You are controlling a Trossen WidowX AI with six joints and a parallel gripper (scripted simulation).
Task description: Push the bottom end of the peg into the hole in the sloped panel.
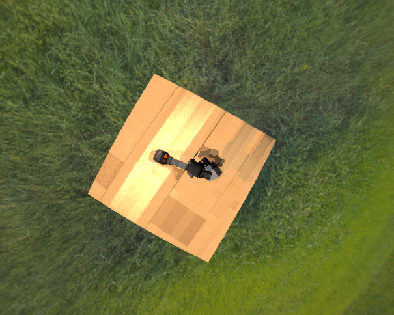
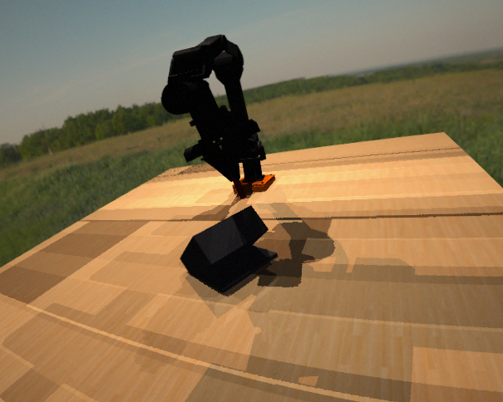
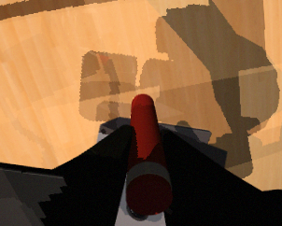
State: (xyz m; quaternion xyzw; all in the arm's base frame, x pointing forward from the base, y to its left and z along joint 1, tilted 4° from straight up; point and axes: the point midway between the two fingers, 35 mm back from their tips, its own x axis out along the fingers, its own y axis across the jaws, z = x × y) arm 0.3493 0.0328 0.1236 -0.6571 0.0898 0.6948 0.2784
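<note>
Now: gripper tip 110 mm short of the sloped panel, 20 mm to the left of it and 90 mm above it. Round my gripper tip: peg 20 mm above.
</note>
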